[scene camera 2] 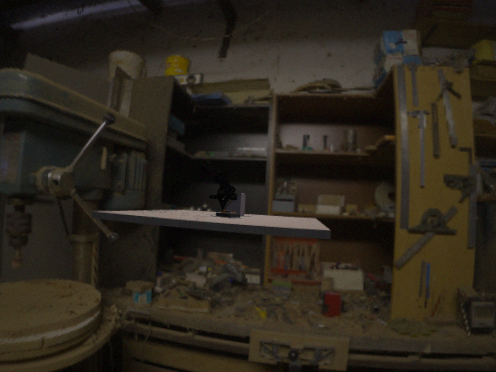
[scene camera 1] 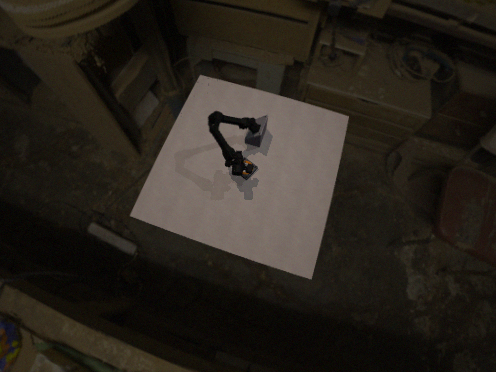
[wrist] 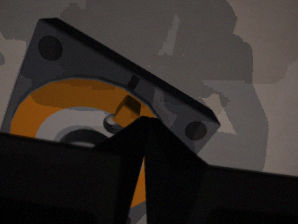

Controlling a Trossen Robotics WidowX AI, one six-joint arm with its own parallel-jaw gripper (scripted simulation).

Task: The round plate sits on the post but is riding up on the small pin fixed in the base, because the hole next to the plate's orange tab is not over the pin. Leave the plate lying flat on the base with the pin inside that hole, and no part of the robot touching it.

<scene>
My gripper is shut and holds nothing. Also in view: a round plate.
</scene>
